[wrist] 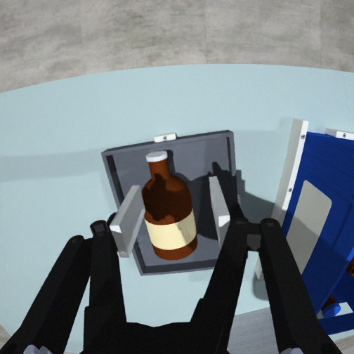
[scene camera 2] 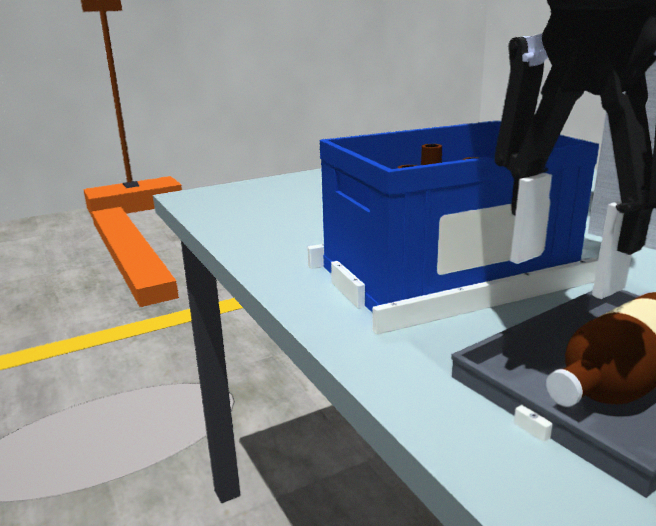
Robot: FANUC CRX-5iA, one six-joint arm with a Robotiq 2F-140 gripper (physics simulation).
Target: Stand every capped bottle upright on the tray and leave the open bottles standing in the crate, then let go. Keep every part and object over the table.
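Frame: origin at the arm's base, x ahead, y left, z up, level; metres.
Where they show: gripper, fingertip midpoint: (scene camera 2: pixel 564 273).
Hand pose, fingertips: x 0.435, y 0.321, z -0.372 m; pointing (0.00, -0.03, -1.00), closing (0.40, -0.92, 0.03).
Each offset is from my fingertips to the centre of the thing. "pt": to the spot under its first point. Level surfaces: height alone.
A brown bottle {dx -0.061, dy +0.000, dz -0.085 m} (scene camera 2: pixel 610 356) (wrist: pixel 170 212) with a white cap and cream label lies on its side in the dark grey tray {pt dx +0.048, dy -0.029, dz -0.110 m} (scene camera 2: pixel 481 378) (wrist: pixel 200 150). My gripper (scene camera 2: pixel 571 235) (wrist: pixel 175 194) is open and empty above the tray; in the wrist view its pads appear on either side of the bottle, with gaps. The blue crate {dx -0.017, dy -0.290, dz -0.040 m} (scene camera 2: pixel 350 219) (wrist: pixel 330 240) stands beside the tray. An uncapped brown neck {pt dx +0.001, dy -0.318, dz +0.027 m} (scene camera 2: pixel 431 154) rises inside it, with two lower brown tops near it. In the wrist view, a brown piece with a blue round end (wrist: pixel 331 309) shows in the crate; the bottles' bodies are hidden.
A long white rail {pt dx +0.017, dy -0.176, dz -0.108 m} (scene camera 2: pixel 454 301) (wrist: pixel 291 175) runs along the crate's tray side. Small white blocks {pt dx +0.125, dy -0.247, dz -0.106 m} (scene camera 2: pixel 347 283) (wrist: pixel 342 134) stand at its end. Another white block {pt dx +0.030, dy +0.030, dz -0.116 m} (scene camera 2: pixel 532 422) (wrist: pixel 165 137) touches the tray's edge. The table {dz -0.128 m} (scene camera 2: pixel 262 219) (wrist: pixel 60 125) ends beyond them.
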